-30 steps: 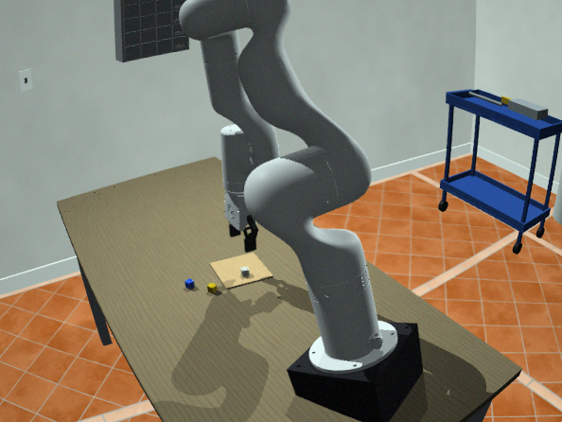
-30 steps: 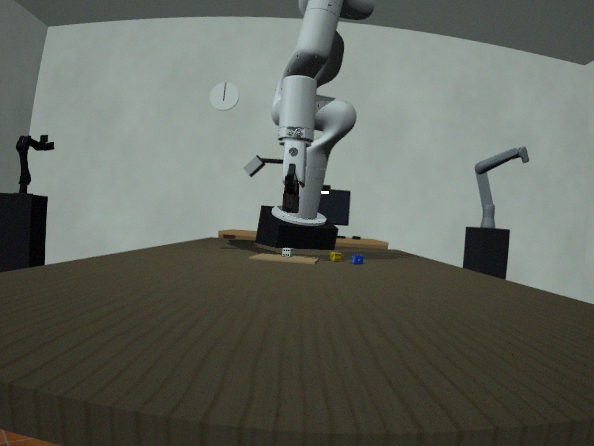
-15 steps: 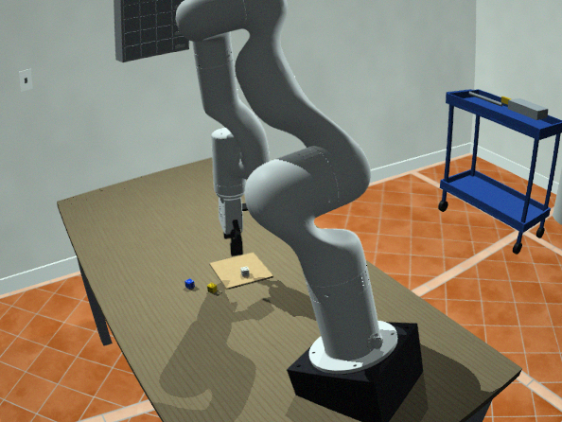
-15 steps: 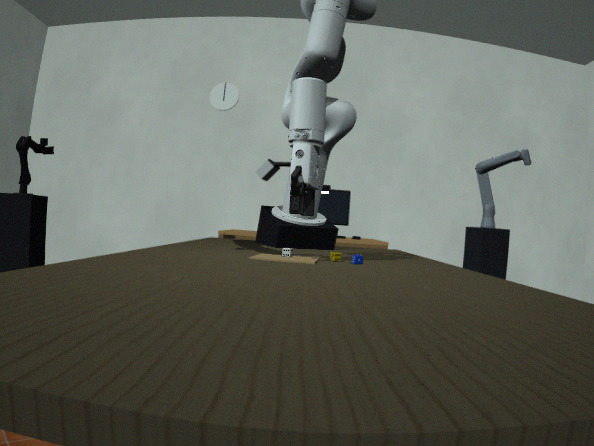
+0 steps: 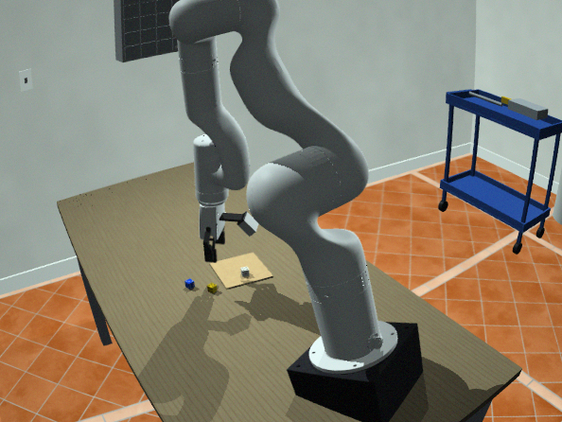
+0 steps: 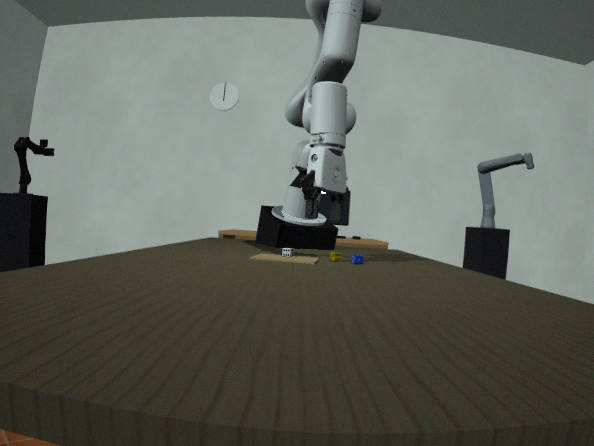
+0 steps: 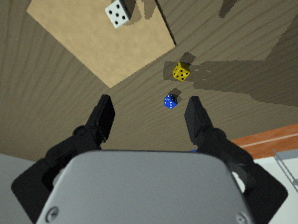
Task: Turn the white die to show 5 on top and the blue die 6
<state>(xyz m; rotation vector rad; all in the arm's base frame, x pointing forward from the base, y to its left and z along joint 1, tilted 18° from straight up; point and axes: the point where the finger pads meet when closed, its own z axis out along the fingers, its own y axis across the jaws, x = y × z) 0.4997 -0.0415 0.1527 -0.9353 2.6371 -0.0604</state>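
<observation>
Now: the blue die 30 mm ahead of my hand, 80 mm to the left of it and 90 mm below it. From my hand the other things lie so: white die: 30 mm behind, 70 mm to the right, 90 mm below; then tan mat: 80 mm to the right, 100 mm below; then yellow die: 30 mm behind, 40 mm to the left, 90 mm below.
</observation>
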